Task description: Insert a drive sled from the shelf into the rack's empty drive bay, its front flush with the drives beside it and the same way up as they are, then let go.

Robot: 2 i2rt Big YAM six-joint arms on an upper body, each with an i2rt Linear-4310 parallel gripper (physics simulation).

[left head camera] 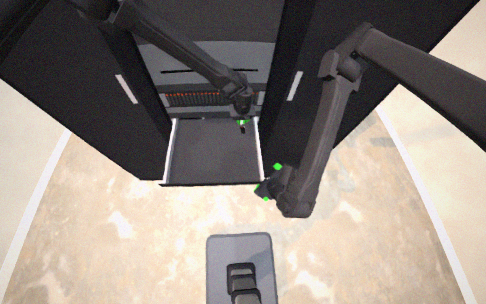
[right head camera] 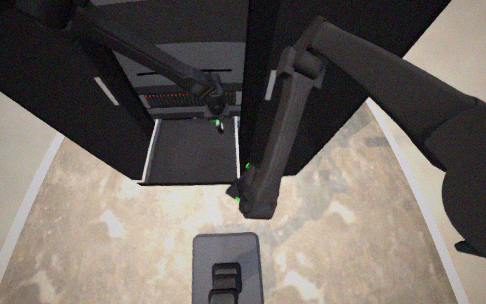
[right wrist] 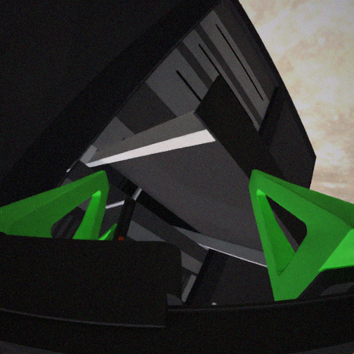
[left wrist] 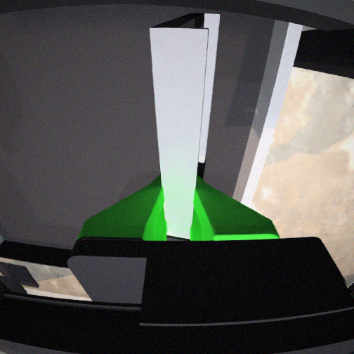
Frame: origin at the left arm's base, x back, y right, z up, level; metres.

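Seen in the pictures: left gripper, fingertip midpoint: (left head camera: 240, 123) (right head camera: 217, 124); right gripper, fingertip midpoint: (left head camera: 266, 176) (right head camera: 241, 176).
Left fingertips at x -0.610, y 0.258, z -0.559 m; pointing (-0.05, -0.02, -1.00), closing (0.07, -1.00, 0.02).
Note:
A point is followed by its place in that frame.
My left gripper (left head camera: 243, 122) {y 0.258, x -0.610, z -0.559 m} (right head camera: 218, 122) {y 0.258, x -0.610, z -0.559 m} (left wrist: 177, 178) is shut on a drive sled (left head camera: 243, 130) {y 0.271, x -0.583, z -0.573 m} (right head camera: 220, 128) {y 0.271, x -0.578, z -0.550 m} (left wrist: 179, 100), whose long pale side faces the left wrist camera. The sled is over the back right of the pulled-out shelf (left head camera: 210, 155) {y 0.111, x -0.509, z -0.672 m} (right head camera: 192, 157) {y 0.127, x -0.498, z -0.672 m} (left wrist: 75, 125), close in front of the drive row (left head camera: 192, 100) {y 0.036, x -0.717, z -0.508 m} (right head camera: 170, 101) {y 0.032, x -0.716, z -0.508 m}. The empty bay cannot be made out; my left arm hides part of the row. My right gripper (left head camera: 268, 182) {y 0.354, x -0.366, z -0.595 m} (right head camera: 242, 182) {y 0.354, x -0.366, z -0.595 m} (right wrist: 178, 177) is open and empty near the shelf's front right corner. The sled's dark end (right wrist: 126, 217) shows beyond its fingers.
Tall dark rack sides (left head camera: 80, 90) {y -0.448, x -0.698, z -0.387 m} (right head camera: 55, 90) {y -0.475, x -0.698, z -0.371 m} stand on both sides of the shelf. Pale rails (left head camera: 258, 150) {y 0.343, x -0.514, z -0.642 m} (right head camera: 237, 147) {y 0.348, x -0.529, z -0.639 m} (left wrist: 272, 115) edge the shelf. A second pale strip (left wrist: 210, 90) shows beside the held sled. A grey base (left head camera: 220, 250) {y 0.109, x -0.035, z -1.329 m} (right head camera: 205, 250) {y 0.098, x -0.032, z -1.329 m} stands at the bottom centre.

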